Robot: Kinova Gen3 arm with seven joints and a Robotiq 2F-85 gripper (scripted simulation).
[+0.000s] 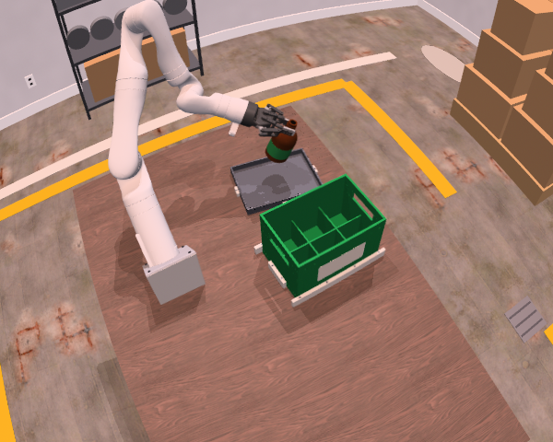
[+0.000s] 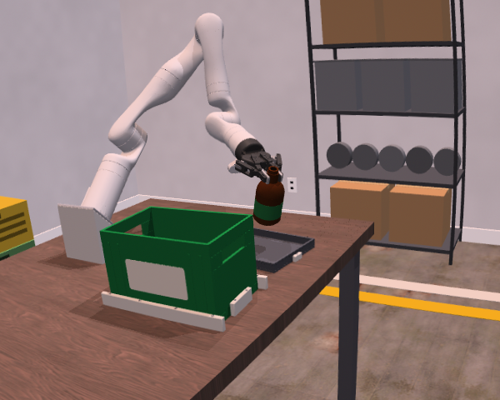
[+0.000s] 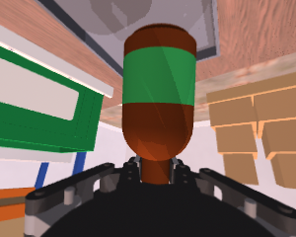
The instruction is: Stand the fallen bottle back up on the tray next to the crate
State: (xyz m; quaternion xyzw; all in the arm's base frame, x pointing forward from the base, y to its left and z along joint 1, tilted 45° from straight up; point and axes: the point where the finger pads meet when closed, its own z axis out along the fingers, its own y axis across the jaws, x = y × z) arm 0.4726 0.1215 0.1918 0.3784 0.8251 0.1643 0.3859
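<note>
Right now my hand is 5 cm above the bottle, 1 cm to the right of it and 1 cm past it. Also, from my hand: green crate: 32 cm to the right, 12 cm below, 4 cm behind; then dark grey tray: 19 cm below, 5 cm behind, 2 cm to the right.
</note>
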